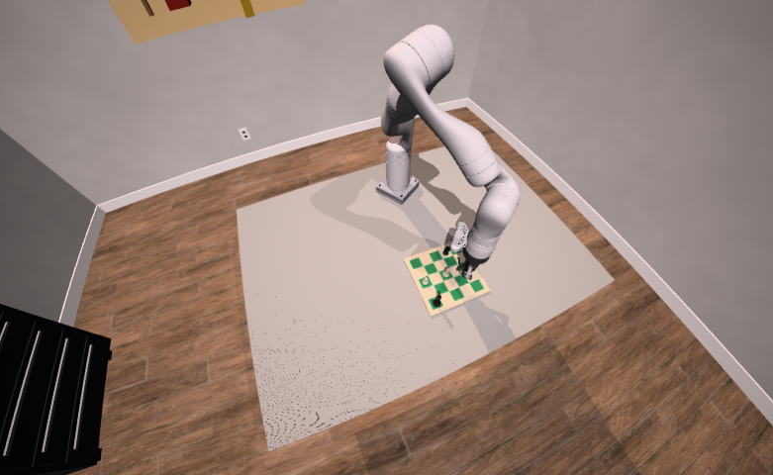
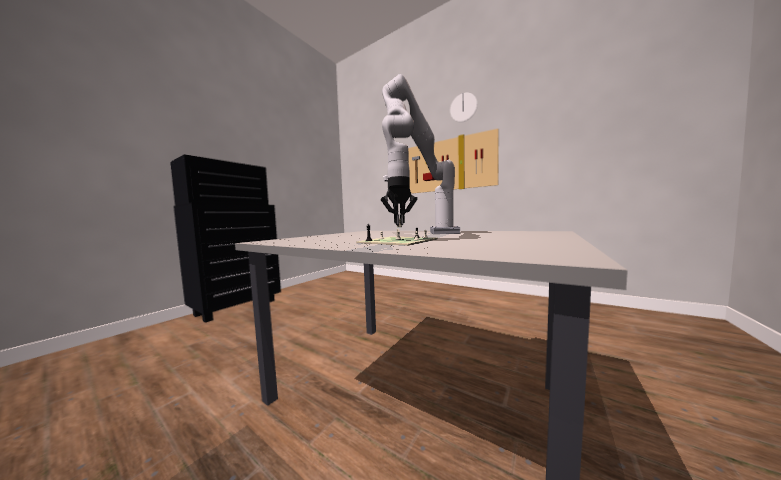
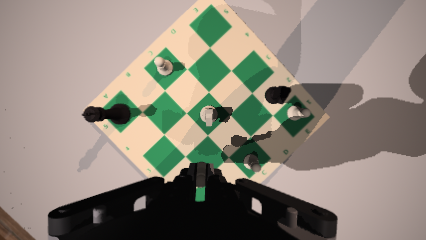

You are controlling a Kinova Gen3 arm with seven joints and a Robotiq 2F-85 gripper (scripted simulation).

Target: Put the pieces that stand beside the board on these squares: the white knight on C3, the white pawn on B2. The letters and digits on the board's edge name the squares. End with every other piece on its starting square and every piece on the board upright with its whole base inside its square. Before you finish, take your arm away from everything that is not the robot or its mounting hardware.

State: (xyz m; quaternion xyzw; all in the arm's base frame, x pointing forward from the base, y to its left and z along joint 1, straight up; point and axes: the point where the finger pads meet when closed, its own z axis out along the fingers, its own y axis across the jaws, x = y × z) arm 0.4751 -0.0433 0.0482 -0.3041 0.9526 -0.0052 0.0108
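Now: the tall cream piece 5 cm behind my hand, 3 cm to the right of it and 6 cm below it. The rest, counted from my hand: cream chessboard 5 cm behind, 3 cm to the right, 8 cm below.
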